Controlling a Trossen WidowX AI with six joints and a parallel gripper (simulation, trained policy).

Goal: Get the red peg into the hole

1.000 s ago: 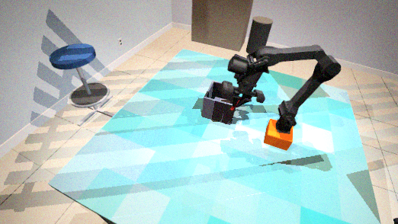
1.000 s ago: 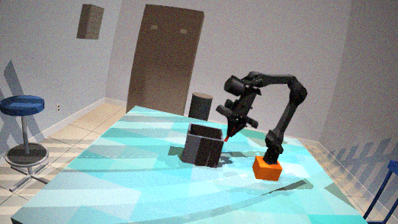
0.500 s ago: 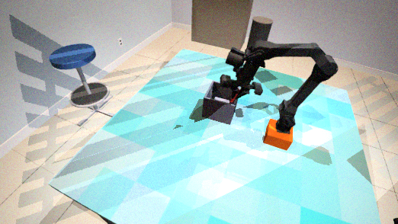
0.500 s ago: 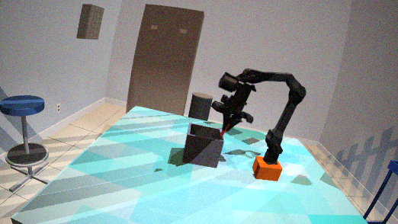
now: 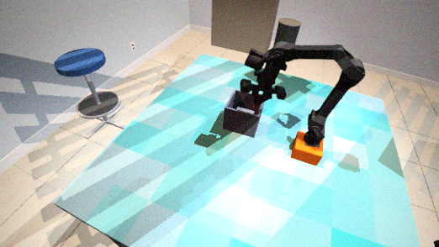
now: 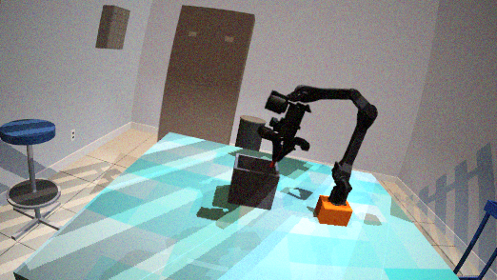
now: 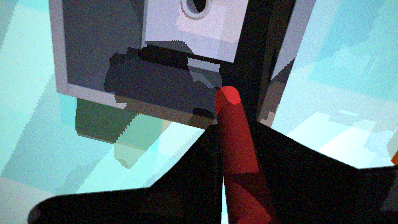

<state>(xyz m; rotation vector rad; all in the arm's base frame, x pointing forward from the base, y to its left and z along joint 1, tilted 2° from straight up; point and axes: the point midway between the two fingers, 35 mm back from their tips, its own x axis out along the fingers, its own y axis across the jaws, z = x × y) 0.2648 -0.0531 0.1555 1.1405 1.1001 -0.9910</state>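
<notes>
My gripper tip is 140 mm above the plate, 60 mm to the left of it and 40 mm short of it. Round my gripper tip: red peg (10 mm above).
</notes>
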